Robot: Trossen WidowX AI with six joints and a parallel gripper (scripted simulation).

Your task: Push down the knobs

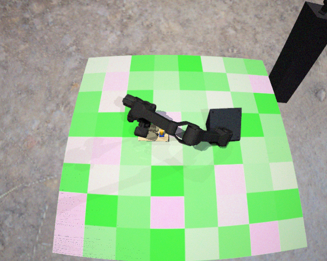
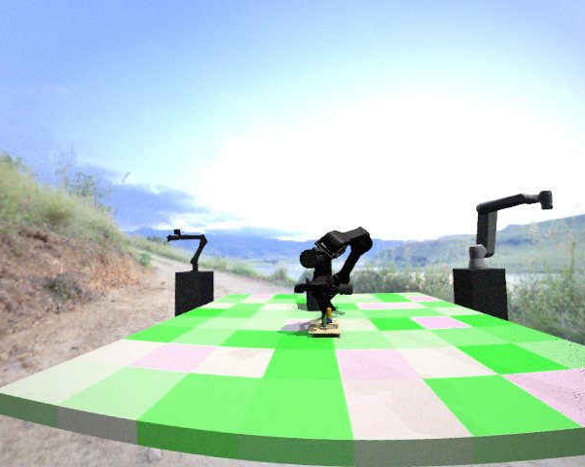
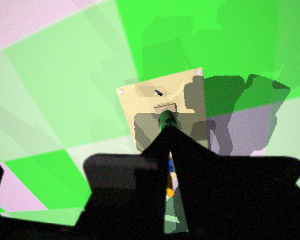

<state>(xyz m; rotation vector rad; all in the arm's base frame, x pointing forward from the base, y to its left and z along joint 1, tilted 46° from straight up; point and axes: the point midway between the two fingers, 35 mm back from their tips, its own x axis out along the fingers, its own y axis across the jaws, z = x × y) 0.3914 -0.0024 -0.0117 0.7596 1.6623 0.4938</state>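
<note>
Right now my gripper tip is 10 mm above the green knob. Also, from my gripper tip: orange knob: 80 mm behind, 20 mm to the left, 10 mm below.
</note>
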